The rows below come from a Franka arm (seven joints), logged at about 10 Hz.
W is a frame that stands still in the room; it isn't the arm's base.
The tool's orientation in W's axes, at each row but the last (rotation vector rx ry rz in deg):
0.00, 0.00, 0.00
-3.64, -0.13, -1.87
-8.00, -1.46, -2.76
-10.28, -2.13, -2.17
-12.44, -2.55, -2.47
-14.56, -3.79, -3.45
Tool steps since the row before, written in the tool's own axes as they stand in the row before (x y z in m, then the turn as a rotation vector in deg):
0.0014, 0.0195, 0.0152, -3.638, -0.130, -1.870
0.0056, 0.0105, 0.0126, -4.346, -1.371, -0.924
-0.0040, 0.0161, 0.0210, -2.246, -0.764, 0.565
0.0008, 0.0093, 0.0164, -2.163, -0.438, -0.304
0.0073, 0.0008, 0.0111, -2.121, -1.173, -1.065
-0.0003, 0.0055, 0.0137, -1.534, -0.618, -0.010
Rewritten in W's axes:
0.0014, 0.0195, 0.0152, -3.638, -0.130, -1.870
0.0059, 0.0111, 0.0119, -4.387, -1.285, -0.850
-0.0037, 0.0190, 0.0184, -2.293, -0.573, 0.601
0.0006, 0.0121, 0.0145, -2.168, -0.411, -0.308
0.0069, 0.0029, 0.0110, -2.131, -1.294, -0.891
-0.0007, 0.0088, 0.0118, -1.569, -0.521, 0.032

